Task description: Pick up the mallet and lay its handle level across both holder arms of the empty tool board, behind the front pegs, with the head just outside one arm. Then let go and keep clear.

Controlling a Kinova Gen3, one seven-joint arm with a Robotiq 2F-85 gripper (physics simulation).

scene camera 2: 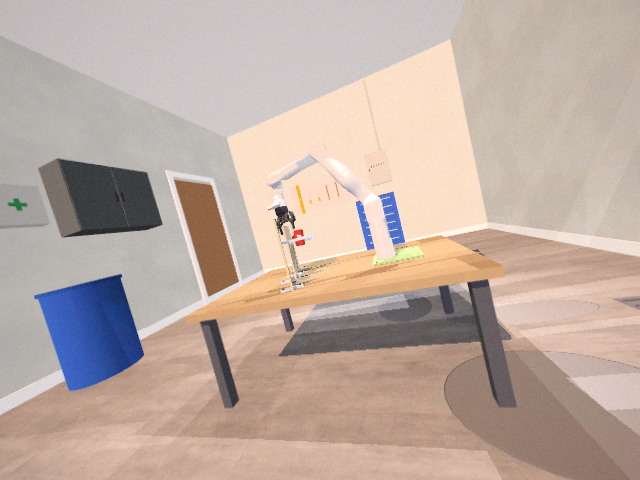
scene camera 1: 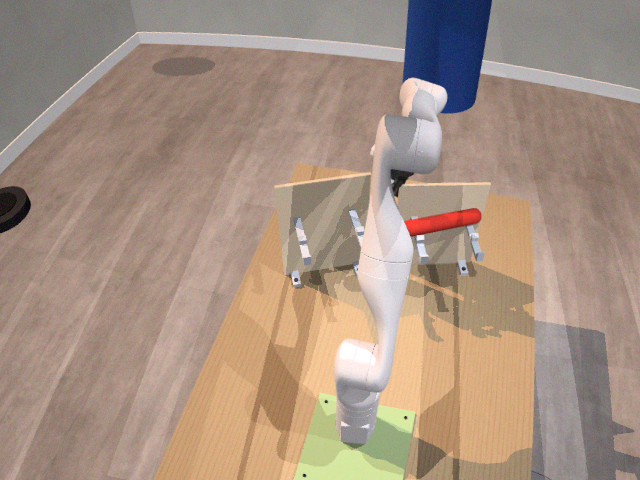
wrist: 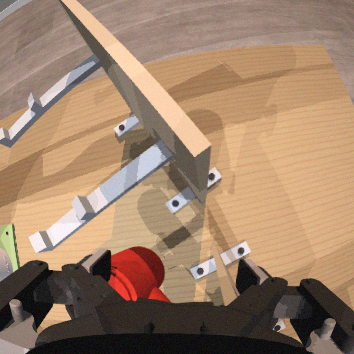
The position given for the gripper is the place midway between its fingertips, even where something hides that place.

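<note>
Red mallet (scene camera 1: 440, 222). In the wrist view too, the mallet (wrist: 137, 271). Tool board (scene camera 1: 321, 222). Another tool board (scene camera 1: 415, 201). The gripper (wrist: 173, 269).
</note>
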